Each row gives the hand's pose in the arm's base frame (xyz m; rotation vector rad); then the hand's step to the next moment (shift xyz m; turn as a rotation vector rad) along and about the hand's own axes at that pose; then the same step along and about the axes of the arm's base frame.
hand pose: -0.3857 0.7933 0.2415 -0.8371 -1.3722 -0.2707
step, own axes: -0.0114 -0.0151 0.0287 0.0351 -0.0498 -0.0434
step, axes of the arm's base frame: -0.0335 0.0052 -0.0060 0.0092 -0.0529 0.0521
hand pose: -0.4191 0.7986 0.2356 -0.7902 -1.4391 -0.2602
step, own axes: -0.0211 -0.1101 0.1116 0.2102 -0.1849 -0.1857
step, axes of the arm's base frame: -0.1570 -0.0169 0.0087 0.0658 -0.1881 0.2705
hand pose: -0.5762 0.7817 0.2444 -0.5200 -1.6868 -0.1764
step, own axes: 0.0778 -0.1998 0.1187 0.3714 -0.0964 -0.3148
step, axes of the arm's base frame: -0.2004 -0.1107 0.0873 0.2039 -0.1232 0.4354
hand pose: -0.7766 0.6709 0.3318 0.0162 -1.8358 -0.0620
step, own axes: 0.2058 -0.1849 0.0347 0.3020 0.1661 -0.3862
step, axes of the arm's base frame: -0.0915 -0.1924 0.1798 0.2967 0.1395 0.4006
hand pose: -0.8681 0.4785 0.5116 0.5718 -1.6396 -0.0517
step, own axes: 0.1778 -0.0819 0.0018 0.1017 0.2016 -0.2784
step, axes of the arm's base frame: 0.0186 -0.1416 0.1339 0.1912 0.2174 0.2114
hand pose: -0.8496 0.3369 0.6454 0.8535 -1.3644 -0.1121
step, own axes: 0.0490 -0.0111 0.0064 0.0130 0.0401 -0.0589
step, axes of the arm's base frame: 0.0110 -0.0371 0.0327 0.0393 0.0488 0.0363
